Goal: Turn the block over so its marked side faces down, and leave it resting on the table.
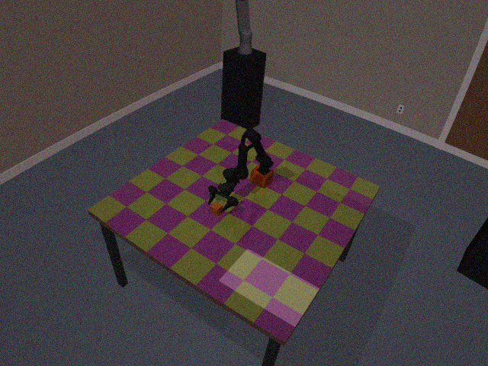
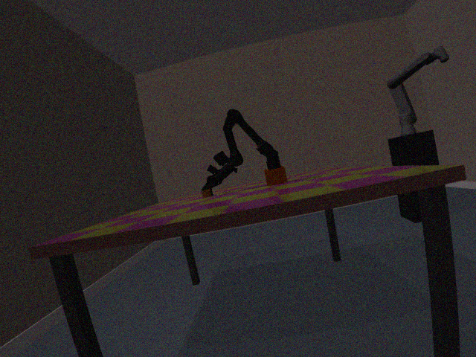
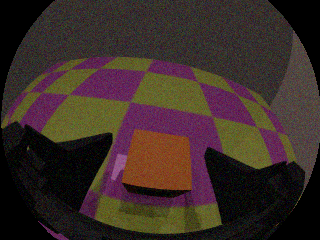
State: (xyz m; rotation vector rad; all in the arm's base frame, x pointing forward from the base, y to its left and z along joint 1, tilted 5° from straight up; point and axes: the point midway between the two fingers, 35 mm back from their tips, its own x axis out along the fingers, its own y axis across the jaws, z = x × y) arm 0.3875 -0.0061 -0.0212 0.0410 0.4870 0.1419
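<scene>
Right now my gripper tip is 30 mm past the block and 20 mm above it.
</scene>
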